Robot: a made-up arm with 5 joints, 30 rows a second.
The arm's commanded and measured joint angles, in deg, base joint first. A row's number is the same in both.
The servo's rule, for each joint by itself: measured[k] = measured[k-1] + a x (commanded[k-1-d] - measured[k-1]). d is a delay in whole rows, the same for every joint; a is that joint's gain. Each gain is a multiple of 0.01, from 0.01 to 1. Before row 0 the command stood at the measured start. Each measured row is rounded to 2 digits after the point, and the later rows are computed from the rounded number. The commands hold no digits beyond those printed.
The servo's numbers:
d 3
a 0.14 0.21 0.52 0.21 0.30
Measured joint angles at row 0:
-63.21, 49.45, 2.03, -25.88, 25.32
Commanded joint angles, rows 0 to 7:
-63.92, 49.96, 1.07, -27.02, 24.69
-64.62, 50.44, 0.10, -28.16, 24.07
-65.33, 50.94, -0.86, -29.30, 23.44
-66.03, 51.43, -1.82, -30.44, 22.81
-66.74, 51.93, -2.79, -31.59, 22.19
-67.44, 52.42, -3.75, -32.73, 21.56
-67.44, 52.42, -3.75, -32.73, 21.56
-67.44, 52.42, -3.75, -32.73, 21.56
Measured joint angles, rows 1 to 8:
-63.21, 49.45, 2.03, -25.88, 25.32
-63.21, 49.45, 2.03, -25.88, 25.32
-63.21, 49.45, 2.03, -25.88, 25.32
-63.31, 49.56, 1.53, -26.12, 25.13
-63.49, 49.74, 0.79, -26.55, 24.81
-63.75, 49.99, -0.07, -27.13, 24.40
-64.07, 50.29, -0.98, -27.83, 23.92
-64.44, 50.63, -1.92, -28.62, 23.40

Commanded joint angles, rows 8 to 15:
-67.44, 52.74, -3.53, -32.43, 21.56
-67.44, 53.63, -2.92, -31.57, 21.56
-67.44, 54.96, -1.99, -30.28, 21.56
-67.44, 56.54, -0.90, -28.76, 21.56
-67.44, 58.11, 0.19, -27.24, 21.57
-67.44, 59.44, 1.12, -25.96, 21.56
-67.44, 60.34, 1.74, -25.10, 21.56
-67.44, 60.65, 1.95, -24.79, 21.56
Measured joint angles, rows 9 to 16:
-64.86, 51.01, -2.87, -29.48, 22.85
-65.22, 51.31, -3.33, -30.16, 22.46
-65.53, 51.54, -3.55, -30.70, 22.19
-65.80, 51.79, -3.54, -31.06, 22.00
-66.03, 52.18, -3.22, -31.17, 21.87
-66.23, 52.76, -2.58, -30.98, 21.78
-66.40, 53.55, -1.71, -30.51, 21.71
-66.55, 54.51, -0.72, -29.82, 21.67

